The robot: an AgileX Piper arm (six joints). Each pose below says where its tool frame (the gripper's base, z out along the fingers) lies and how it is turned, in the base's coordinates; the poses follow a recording.
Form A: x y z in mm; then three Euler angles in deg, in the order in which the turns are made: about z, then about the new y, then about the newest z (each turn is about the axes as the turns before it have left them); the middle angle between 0 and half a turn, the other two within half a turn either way.
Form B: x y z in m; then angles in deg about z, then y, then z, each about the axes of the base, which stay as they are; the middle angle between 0 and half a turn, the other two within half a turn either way. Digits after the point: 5 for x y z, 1 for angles.
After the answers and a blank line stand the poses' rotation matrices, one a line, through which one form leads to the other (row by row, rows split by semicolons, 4 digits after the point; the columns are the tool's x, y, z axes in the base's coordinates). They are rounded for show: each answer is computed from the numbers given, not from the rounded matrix.
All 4 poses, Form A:
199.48 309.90 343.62 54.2 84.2 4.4
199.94 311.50 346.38 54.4 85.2 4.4
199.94 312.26 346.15 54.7 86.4 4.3
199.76 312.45 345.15 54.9 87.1 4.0
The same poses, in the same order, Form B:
0.19948 0.30990 0.34362 4.4 84.2 54.2
0.19994 0.31150 0.34638 4.4 85.2 54.4
0.19994 0.31226 0.34615 4.3 86.4 54.7
0.19976 0.31245 0.34515 4.0 87.1 54.9

-0.0033 -0.8132 0.5820; 0.1266 0.5769 0.8069; -0.9919 0.0763 0.1011
-0.0138 -0.8144 0.5801; 0.1125 0.5752 0.8102; -0.9936 0.0764 0.0837
-0.0250 -0.8166 0.5767; 0.0944 0.5724 0.8145; -0.9952 0.0748 0.0628
-0.0281 -0.8182 0.5743; 0.0814 0.5707 0.8171; -0.9963 0.0697 0.0506

